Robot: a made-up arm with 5 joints.
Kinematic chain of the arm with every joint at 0, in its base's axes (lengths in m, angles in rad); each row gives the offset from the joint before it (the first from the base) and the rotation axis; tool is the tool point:
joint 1: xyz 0 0 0.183 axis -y
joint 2: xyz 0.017 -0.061 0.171 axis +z
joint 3: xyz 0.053 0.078 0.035 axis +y
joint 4: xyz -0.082 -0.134 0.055 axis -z
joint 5: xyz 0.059 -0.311 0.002 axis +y
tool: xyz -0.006 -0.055 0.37
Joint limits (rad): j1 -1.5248..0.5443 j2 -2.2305..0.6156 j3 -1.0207..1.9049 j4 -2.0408..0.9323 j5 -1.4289..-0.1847
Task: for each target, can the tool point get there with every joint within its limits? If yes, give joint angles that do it. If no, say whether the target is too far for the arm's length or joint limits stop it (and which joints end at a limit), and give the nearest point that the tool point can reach.
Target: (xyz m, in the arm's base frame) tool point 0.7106 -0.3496 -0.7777
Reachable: no: too far | nearest point 0.5001 -0.2354 -0.4011 | short by 0.446 m
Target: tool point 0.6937 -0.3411 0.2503
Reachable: yes | joints -0.6009 0.3049 1.4673 -0.0036 -0.4979
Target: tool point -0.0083 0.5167 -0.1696
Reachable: no: joint limits stop it (at a limit: joint 1, joint 2, joint 4) | nearest point 0.0364 0.4028 -0.0636 | short by 0.162 m
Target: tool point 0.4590 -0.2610 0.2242
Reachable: yes | joints 0.0248 0.3125 1.1137 -1.6053 -1.1648
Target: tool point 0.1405 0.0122 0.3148
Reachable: no: joint limits stop it (at a limit: joint 1, joint 2, joint 4, joint 5) | nearest point 0.3594 -0.0240 0.2747 | short by 0.225 m
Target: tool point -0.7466 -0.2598 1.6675
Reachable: no: too far | nearest point -0.3651 -0.1612 0.9089 | short by 0.855 m
